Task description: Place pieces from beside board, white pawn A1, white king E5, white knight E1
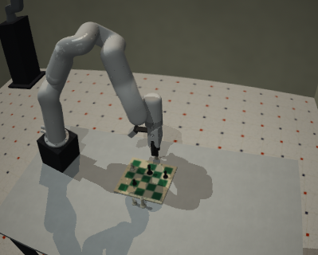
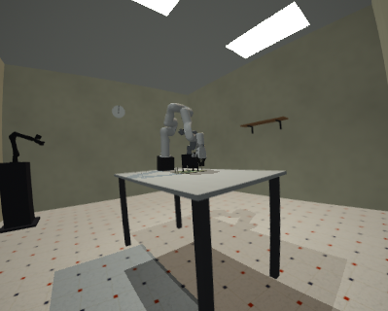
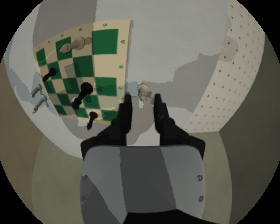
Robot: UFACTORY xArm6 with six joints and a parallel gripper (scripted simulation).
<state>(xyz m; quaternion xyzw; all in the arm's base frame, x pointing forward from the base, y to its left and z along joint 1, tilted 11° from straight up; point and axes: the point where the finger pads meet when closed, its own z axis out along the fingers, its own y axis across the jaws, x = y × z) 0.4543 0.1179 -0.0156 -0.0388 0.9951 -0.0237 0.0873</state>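
Now: the chessboard 10 mm behind my hand, 140 mm to the right of it and 50 mm below it.
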